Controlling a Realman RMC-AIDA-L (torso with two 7-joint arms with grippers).
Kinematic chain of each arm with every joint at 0, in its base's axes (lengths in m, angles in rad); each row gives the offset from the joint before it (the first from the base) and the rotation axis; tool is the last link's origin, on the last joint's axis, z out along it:
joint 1: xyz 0 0 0.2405 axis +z
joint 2: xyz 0 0 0 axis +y
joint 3: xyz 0 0 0.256 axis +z
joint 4: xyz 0 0 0 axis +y
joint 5: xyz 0 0 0.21 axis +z
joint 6: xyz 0 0 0 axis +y
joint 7: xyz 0 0 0.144 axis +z
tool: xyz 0 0 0
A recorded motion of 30 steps. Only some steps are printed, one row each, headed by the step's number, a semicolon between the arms.
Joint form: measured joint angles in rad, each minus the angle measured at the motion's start. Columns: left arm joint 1, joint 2, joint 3, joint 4, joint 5, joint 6, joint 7; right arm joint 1, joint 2, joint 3, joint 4, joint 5, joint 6, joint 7.
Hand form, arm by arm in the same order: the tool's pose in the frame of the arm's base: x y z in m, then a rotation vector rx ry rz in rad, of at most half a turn. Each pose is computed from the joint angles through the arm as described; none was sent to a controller.
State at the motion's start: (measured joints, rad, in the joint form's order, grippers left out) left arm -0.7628 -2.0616 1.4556 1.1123 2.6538 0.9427 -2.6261; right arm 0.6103 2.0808 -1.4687 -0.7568 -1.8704 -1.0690 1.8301
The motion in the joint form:
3: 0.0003 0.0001 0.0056 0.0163 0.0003 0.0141 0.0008; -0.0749 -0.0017 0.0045 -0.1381 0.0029 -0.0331 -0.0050
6: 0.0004 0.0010 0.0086 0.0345 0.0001 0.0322 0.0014; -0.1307 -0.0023 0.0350 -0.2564 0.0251 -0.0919 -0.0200
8: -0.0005 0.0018 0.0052 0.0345 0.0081 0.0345 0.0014; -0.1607 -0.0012 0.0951 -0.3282 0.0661 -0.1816 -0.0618
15: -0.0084 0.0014 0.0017 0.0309 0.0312 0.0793 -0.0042; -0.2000 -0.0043 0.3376 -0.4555 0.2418 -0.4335 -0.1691
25: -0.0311 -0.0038 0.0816 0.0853 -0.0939 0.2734 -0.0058; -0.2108 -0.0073 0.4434 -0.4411 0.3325 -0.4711 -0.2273
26: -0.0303 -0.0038 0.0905 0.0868 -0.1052 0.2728 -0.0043; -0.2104 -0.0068 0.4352 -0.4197 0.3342 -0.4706 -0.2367
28: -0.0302 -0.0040 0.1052 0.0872 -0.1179 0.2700 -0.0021; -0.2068 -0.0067 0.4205 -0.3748 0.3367 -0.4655 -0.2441
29: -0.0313 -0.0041 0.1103 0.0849 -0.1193 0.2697 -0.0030; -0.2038 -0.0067 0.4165 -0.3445 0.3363 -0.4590 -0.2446
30: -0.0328 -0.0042 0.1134 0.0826 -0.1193 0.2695 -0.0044; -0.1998 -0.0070 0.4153 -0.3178 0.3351 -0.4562 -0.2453
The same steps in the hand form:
3: -0.1373 0.4423 -0.0106 -2.3308 -0.6063 0.1578; 0.1974 0.3532 -0.0711 -2.8428 0.6144 0.2582
6: -0.1337 0.4408 -0.0096 -2.3395 -0.5957 0.1617; 0.1866 0.3488 -0.0527 -2.8368 0.5414 0.3492
8: -0.1346 0.4415 -0.0081 -2.3343 -0.5935 0.1689; 0.1768 0.3440 -0.0337 -2.8463 0.4665 0.4587
15: -0.1381 0.4389 -0.0087 -2.3438 -0.6075 0.2247; 0.1566 0.3350 0.0374 -2.7636 0.2489 0.8243
25: -0.1138 0.4059 -0.0352 -2.5592 -0.6300 0.3018; 0.1620 0.3363 0.0655 -2.6401 0.2057 0.9629
26: -0.1124 0.4041 -0.0374 -2.5711 -0.6257 0.2982; 0.1644 0.3359 0.0609 -2.6489 0.2195 0.9669
28: -0.1105 0.4019 -0.0408 -2.5865 -0.6157 0.2970; 0.1692 0.3360 0.0522 -2.6639 0.2643 0.9756
29: -0.1105 0.4013 -0.0420 -2.5899 -0.6141 0.3011; 0.1732 0.3367 0.0475 -2.6666 0.3033 0.9795
30: -0.1104 0.4010 -0.0429 -2.5913 -0.6136 0.3046; 0.1765 0.3372 0.0437 -2.6700 0.3350 0.9831

